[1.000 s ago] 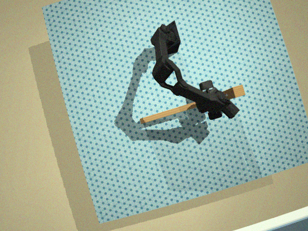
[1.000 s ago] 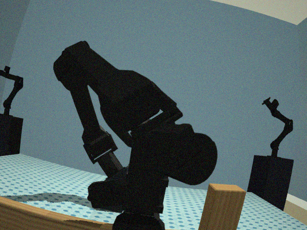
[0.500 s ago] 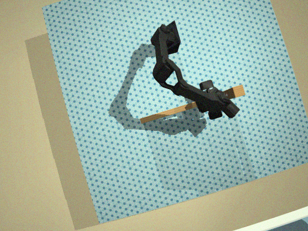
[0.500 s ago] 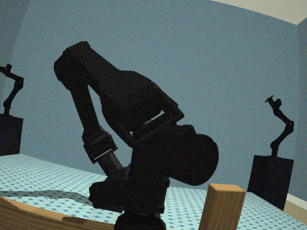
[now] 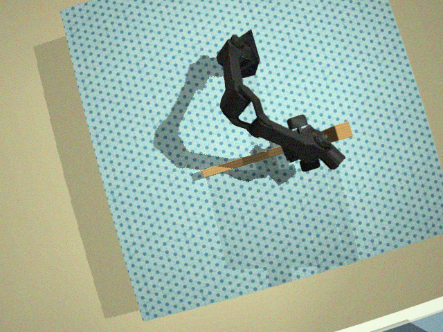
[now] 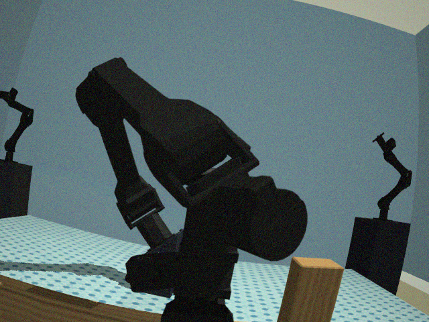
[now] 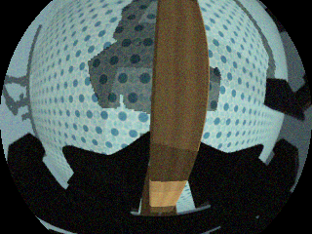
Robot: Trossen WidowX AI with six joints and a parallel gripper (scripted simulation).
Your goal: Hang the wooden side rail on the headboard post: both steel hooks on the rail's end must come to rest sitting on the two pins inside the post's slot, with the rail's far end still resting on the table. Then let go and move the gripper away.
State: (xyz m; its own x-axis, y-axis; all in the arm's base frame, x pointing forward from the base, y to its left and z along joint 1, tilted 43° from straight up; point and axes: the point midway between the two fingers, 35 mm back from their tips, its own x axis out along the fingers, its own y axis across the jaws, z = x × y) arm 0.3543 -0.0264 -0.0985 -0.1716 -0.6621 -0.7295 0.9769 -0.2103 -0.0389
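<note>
The headboard post lies 12 cm to the left of my gripper tip, 4 cm above it and 2 cm ahead of it.
</note>
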